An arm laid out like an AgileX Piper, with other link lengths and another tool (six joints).
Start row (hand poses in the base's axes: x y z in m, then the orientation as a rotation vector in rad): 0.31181, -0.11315, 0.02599, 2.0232, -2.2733, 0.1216
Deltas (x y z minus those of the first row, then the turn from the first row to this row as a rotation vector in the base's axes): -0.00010, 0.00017, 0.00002, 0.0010, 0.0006, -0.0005; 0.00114, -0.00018, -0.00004, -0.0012, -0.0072, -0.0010; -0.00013, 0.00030, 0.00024, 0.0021, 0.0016, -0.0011; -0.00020, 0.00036, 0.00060, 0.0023, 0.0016, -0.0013; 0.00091, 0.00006, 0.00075, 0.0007, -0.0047, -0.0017; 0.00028, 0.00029, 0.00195, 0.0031, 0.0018, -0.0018; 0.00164, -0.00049, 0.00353, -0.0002, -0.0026, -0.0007; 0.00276, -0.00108, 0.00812, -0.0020, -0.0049, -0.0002; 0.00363, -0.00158, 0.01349, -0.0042, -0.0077, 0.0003; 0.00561, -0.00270, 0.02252, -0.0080, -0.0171, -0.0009; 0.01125, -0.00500, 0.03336, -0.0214, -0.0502, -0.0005; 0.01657, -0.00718, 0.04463, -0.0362, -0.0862, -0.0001; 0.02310, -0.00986, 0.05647, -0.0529, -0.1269, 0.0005; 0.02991, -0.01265, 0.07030, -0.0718, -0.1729, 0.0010; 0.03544, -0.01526, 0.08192, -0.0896, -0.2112, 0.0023; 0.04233, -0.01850, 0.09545, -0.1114, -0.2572, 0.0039; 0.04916, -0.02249, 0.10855, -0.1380, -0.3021, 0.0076; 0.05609, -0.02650, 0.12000, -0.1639, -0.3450, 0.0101; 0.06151, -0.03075, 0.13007, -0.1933, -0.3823, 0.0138; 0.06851, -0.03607, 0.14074, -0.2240, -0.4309, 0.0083; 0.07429, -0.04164, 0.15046, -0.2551, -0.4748, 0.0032; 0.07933, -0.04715, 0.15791, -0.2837, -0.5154, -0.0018
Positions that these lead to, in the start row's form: 0.31171, -0.11298, 0.02601, 2.0229, -2.2740, 0.1198; 0.31295, -0.11333, 0.02595, 2.0243, -2.2779, 0.1304; 0.31168, -0.11285, 0.02623, 2.0223, -2.2745, 0.1175; 0.31161, -0.11279, 0.02659, 2.0222, -2.2748, 0.1173; 0.31272, -0.11309, 0.02674, 2.0234, -2.2781, 0.1256; 0.31209, -0.11286, 0.02794, 2.0219, -2.2756, 0.1161; 0.31345, -0.11364, 0.02952, 2.0233, -2.2754, 0.1245; 0.31457, -0.11423, 0.03411, 2.0240, -2.2753, 0.1289; 0.31544, -0.11473, 0.03948, 2.0246, -2.2753, 0.1343; 0.31742, -0.11585, 0.04851, 2.0250, -2.2800, 0.1483; 0.32306, -0.11815, 0.05935, 2.0317, -2.2916, 0.1980; 0.32838, -0.12033, 0.07062, 2.0381, -2.3034, 0.2529; 0.33491, -0.12301, 0.08246, 2.0448, -2.3158, 0.3155; 0.34172, -0.12580, 0.09629, 2.0510, -2.3288, 0.3870; 0.34725, -0.12841, 0.10791, -2.0519, 2.3328, -0.4486; 0.35414, -0.13165, 0.12144, -2.0296, 2.3109, -0.5179; 0.36097, -0.13564, 0.13454, -2.0108, 2.2880, -0.5911; 0.36790, -0.13965, 0.14599, -1.9907, 2.2661, -0.6607; 0.37332, -0.14390, 0.15606, -1.9756, 2.2465, -0.7291; 0.38032, -0.14922, 0.16673, -1.9415, 2.2280, -0.8067; 0.38610, -0.15479, 0.17645, -1.9102, 2.2109, -0.8800; 0.39114, -0.16030, 0.18390, -1.8798, 2.1939, -0.9464
